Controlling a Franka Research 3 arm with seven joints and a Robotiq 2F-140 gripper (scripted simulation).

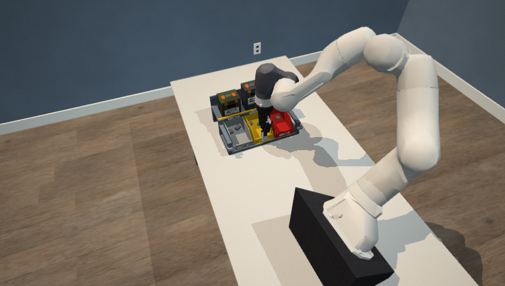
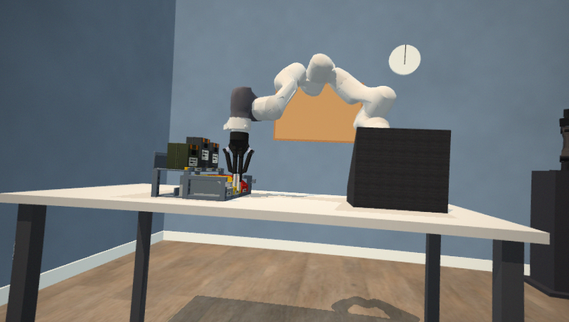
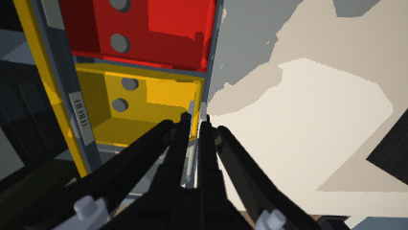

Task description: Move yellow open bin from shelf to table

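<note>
The yellow open bin is 80 mm ahead of my hand and 20 mm below it. Also, from my hand: grey bin 80 mm ahead, 110 mm to the left, 20 mm below; red bin 80 mm ahead, 110 mm to the right, 20 mm below.
</note>
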